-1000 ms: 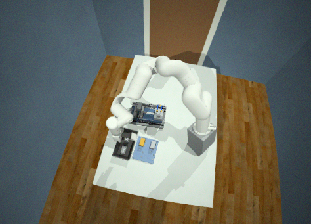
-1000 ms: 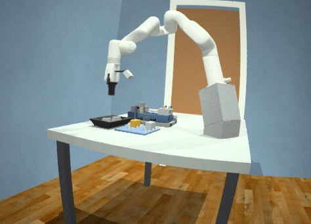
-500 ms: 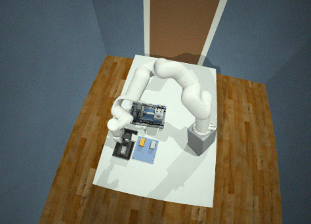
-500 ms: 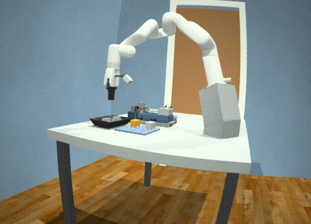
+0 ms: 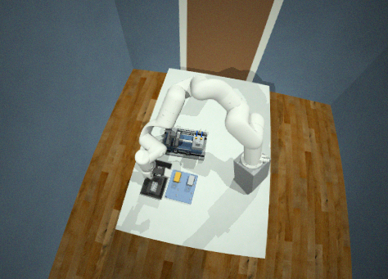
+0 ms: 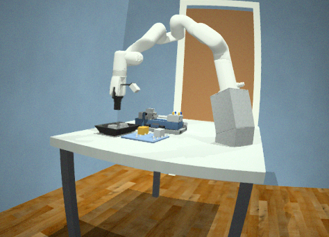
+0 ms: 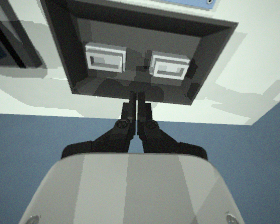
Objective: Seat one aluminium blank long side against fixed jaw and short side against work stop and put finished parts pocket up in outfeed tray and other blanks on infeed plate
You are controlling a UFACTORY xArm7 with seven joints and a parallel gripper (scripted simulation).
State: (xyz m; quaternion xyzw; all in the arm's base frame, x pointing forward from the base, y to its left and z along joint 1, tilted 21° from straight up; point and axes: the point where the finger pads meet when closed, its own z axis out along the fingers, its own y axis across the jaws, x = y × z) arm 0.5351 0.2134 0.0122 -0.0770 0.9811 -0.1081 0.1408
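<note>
Now: hand 270 mm to the left of the fixed jaw and 60 mm above it. The rest, counted from my hand: blue infeed plate 170 mm behind, 140 mm below, 10 mm to the right; then vise 290 mm to the right, 100 mm below, 100 mm behind; then brass blank 130 mm behind, 110 mm below, 50 mm to the right.
</note>
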